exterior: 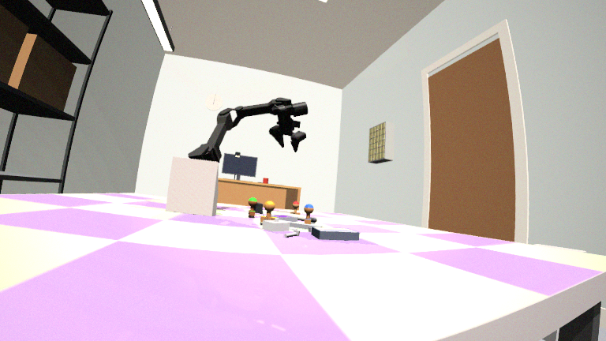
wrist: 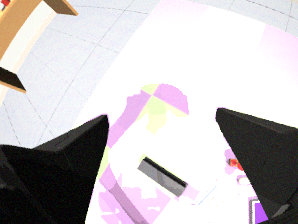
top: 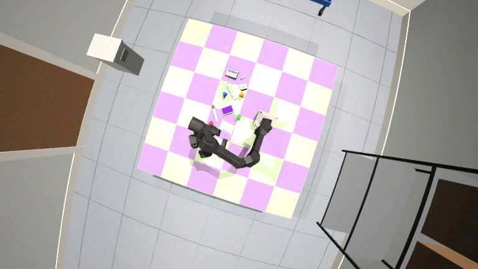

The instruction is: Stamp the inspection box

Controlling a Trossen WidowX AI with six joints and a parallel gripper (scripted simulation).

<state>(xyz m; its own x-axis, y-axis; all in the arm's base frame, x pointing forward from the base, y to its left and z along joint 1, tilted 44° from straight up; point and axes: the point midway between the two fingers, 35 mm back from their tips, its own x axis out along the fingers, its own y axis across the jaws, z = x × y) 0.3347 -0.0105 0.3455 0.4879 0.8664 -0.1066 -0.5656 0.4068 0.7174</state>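
Now: the green-knobbed stamp 180 mm behind my gripper tip, 250 mm to the right of it and 280 mm below it. From my gripper tip the other things lie so: red-knobbed stamp: 10 mm ahead, 150 mm to the right, 280 mm below; dark grey block: 120 mm behind, 10 mm to the left, 280 mm below; white card: 110 mm behind, 150 mm to the right, 300 mm below.
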